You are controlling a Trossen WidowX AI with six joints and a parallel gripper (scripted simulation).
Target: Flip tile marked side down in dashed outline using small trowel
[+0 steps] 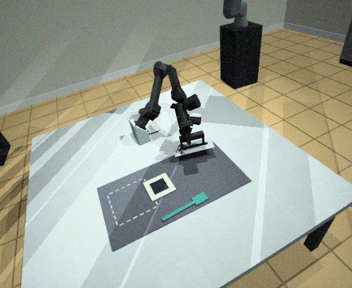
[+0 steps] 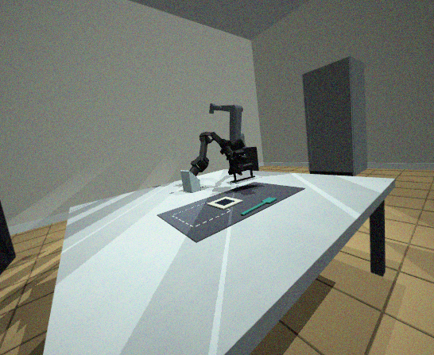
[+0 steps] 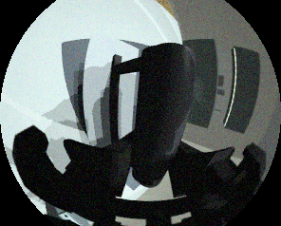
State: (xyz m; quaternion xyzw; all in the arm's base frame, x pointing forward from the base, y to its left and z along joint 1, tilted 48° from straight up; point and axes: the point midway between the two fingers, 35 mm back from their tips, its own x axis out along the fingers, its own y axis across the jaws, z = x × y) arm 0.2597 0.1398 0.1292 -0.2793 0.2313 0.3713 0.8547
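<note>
The dark mat is 11 cm ahead of my gripper tip, 15 cm to the right of it and 11 cm below it. The rest, counted from my gripper tip: cream tile 10 cm ahead, 20 cm to the right, 9 cm below; teal trowel 25 cm ahead, 12 cm to the right, 9 cm below.
</note>
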